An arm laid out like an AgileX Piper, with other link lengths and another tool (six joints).
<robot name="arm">
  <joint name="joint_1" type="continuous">
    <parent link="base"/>
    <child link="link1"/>
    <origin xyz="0 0 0.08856" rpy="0 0 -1.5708"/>
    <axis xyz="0 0 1"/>
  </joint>
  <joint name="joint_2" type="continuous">
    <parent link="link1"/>
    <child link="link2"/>
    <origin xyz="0 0 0" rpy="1.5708 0 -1.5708"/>
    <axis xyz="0 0 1"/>
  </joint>
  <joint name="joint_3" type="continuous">
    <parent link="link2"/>
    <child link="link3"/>
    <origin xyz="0.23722 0.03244 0" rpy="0 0 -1.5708"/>
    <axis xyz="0 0 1"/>
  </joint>
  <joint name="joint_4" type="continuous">
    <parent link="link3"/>
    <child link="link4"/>
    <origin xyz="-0.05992 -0.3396 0" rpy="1.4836 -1.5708 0"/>
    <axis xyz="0 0 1"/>
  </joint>
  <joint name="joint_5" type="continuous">
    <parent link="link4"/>
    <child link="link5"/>
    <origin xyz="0 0 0" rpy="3.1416 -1.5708 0"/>
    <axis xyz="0 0 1"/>
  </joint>
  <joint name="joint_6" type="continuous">
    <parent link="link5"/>
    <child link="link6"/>
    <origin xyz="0.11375 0 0" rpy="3.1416 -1.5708 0"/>
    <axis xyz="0 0 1"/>
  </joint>
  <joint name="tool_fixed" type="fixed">
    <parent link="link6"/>
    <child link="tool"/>
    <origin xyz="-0.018 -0.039 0.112" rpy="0.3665 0 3.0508"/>
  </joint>
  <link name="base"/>
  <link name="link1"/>
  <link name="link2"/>
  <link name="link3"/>
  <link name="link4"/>
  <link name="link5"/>
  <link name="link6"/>
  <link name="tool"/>
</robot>
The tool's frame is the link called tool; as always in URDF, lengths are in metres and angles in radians. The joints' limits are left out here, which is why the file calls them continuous.
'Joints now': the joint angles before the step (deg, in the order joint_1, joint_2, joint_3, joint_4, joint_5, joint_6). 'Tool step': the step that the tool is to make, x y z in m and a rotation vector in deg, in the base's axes. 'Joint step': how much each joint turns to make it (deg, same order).
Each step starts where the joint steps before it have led.
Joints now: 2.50 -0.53 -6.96 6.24 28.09 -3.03
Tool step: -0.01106 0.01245 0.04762 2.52 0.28 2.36
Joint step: 0.01 3.56 -9.50 4.21 6.27 -1.33
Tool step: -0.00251 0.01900 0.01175 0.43 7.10 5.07
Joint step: -0.02 10.20 -9.34 6.17 7.13 -4.92
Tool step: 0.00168 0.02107 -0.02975 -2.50 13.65 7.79
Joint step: 0.97 14.54 -7.43 4.33 8.59 -6.31
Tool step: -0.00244 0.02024 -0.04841 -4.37 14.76 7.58
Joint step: 4.46 15.17 -5.24 -1.51 6.03 -1.75
